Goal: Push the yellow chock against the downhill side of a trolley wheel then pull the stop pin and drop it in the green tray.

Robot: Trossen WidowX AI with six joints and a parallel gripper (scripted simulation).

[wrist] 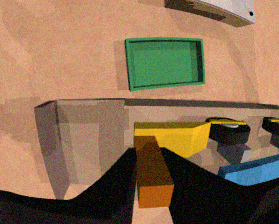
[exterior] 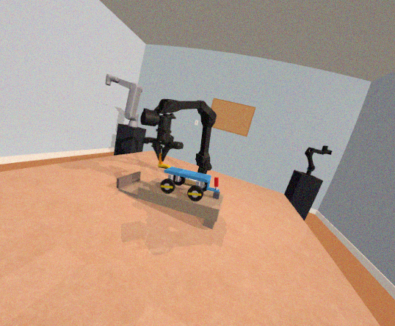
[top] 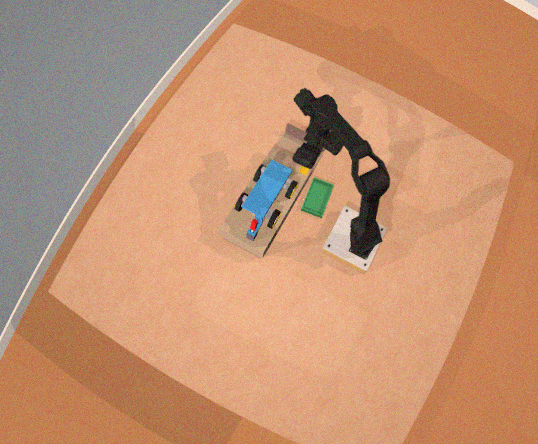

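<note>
The red-headed stop pin lies 50 mm ahead of my gripper tip, 280 mm to the left of it and 10 mm below it. The rest, counted from my gripper tip: yellow chock: 20 mm to the left, 10 mm below; then low grey wall: 60 mm ahead, 110 mm to the right, 120 mm below; then green tray: 60 mm behind, 60 mm to the left, 150 mm below.
</note>
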